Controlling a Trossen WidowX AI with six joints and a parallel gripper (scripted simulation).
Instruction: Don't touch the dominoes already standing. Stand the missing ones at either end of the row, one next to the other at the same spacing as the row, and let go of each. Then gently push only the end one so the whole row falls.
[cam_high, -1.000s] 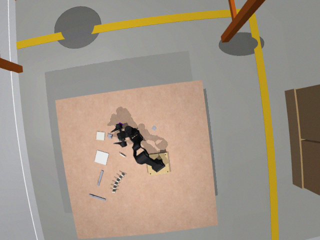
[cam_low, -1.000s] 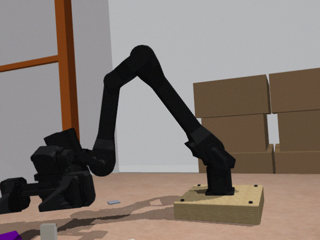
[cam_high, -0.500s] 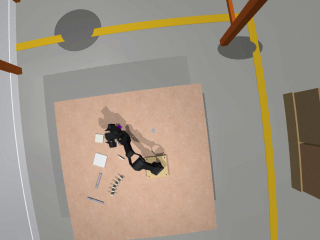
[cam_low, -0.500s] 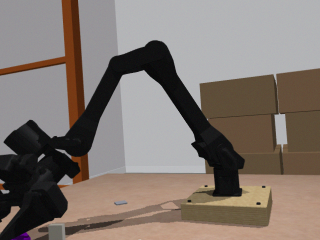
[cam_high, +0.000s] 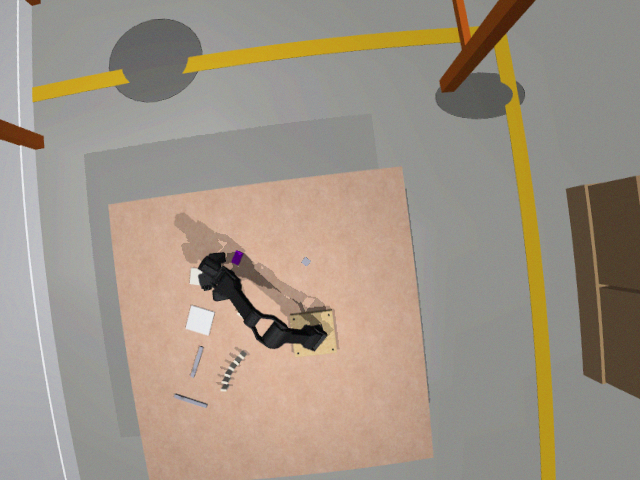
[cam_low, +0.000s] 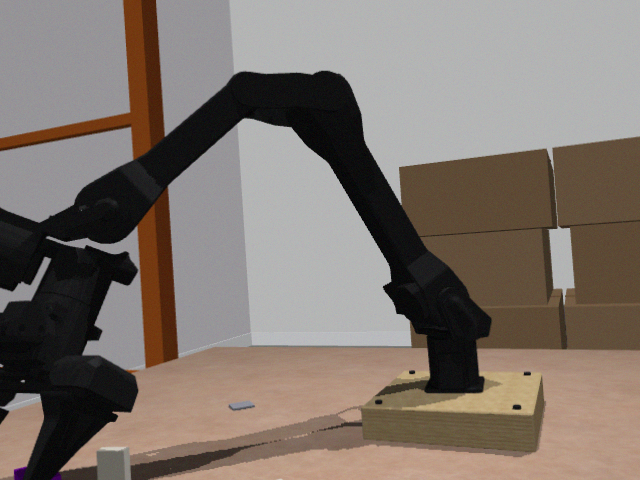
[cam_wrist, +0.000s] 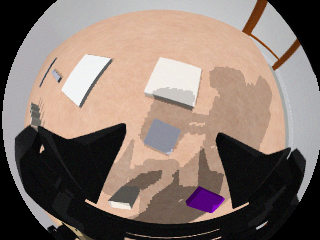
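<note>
Now: the purple block 100 mm behind my gripper tip, 50 mm to the right of it and 30 mm below it. The rest, counted from my gripper tip: small grey tile 380 mm behind, 40 mm below, 30 mm to the left.
</note>
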